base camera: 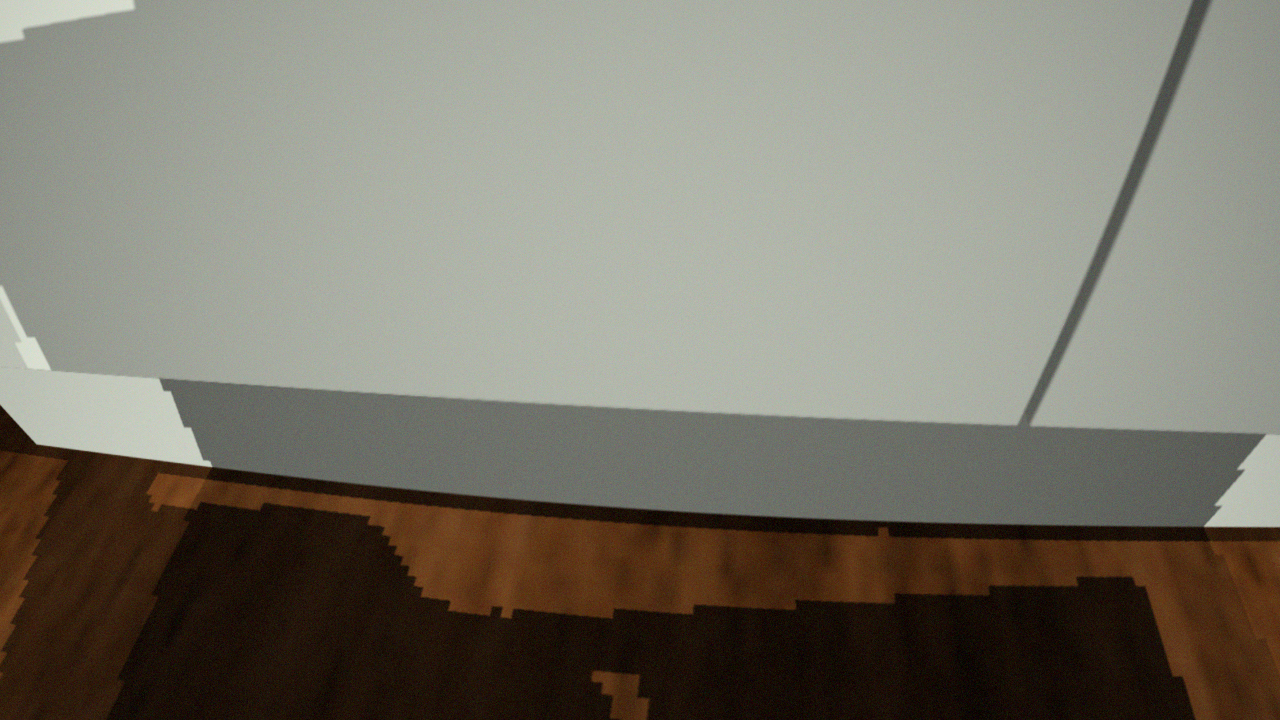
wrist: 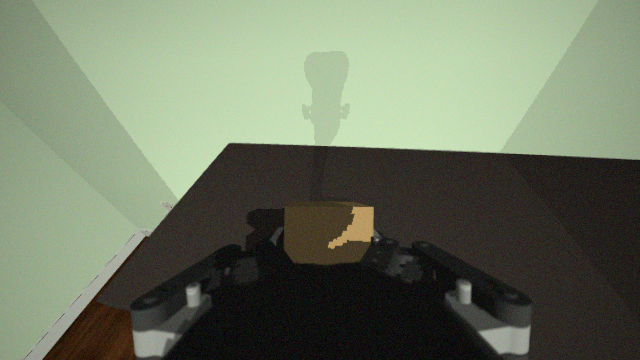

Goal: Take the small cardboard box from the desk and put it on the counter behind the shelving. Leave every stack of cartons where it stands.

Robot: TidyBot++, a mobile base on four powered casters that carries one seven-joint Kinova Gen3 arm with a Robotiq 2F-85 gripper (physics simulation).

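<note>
The small cardboard box is between the fingertips of my gripper in the wrist view. My gripper is shut on it. The dark top of the counter spreads out beneath and beyond the box, and its left end and back edge show. The frames do not clearly tell how high the box is above the counter top. In the base camera view the pale front of the counter fills most of the picture, close ahead. The desk, the shelving and the carton stacks do not show.
A green wall stands behind the counter, with a shadow of the arm on it. Wooden floor shows at the counter's foot and past its left end. A white skirting board runs along the wall at the left.
</note>
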